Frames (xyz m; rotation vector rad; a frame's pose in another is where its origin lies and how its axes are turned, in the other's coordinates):
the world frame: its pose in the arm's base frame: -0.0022 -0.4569 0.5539 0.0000 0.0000 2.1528
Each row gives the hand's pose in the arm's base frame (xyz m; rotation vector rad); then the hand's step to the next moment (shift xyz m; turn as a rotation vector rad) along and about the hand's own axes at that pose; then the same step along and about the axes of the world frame.
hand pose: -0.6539 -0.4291 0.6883 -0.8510 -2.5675 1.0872
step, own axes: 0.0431 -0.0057 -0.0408 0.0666 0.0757 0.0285
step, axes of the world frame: 0.0497 -0.0084 0.0319 0.0726 -0.0078 -0.0752
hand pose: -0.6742 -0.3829 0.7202 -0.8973 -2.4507 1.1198
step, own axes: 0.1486 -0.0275 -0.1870 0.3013 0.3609 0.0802
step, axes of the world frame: 0.1754 -0.0785 0.1445 0.3418 -0.0825 -0.3223
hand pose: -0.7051 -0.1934 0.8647 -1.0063 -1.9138 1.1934
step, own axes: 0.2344 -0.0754 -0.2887 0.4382 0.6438 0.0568
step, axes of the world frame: 0.1921 -0.2542 0.2060 0.5018 -0.2202 -0.5563
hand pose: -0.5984 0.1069 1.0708 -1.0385 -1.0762 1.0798
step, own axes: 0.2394 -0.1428 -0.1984 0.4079 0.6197 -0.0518
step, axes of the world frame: 0.0231 -0.3109 0.1409 0.4057 -0.2838 -0.5550
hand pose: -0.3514 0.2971 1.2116 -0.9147 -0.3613 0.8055
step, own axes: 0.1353 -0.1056 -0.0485 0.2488 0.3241 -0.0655
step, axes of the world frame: -0.0607 -0.1597 0.0512 0.1910 -0.1898 -0.3142
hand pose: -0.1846 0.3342 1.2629 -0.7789 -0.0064 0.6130
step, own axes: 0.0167 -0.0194 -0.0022 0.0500 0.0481 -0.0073
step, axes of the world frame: -0.0162 -0.0184 0.0076 0.0297 -0.0414 -0.0477
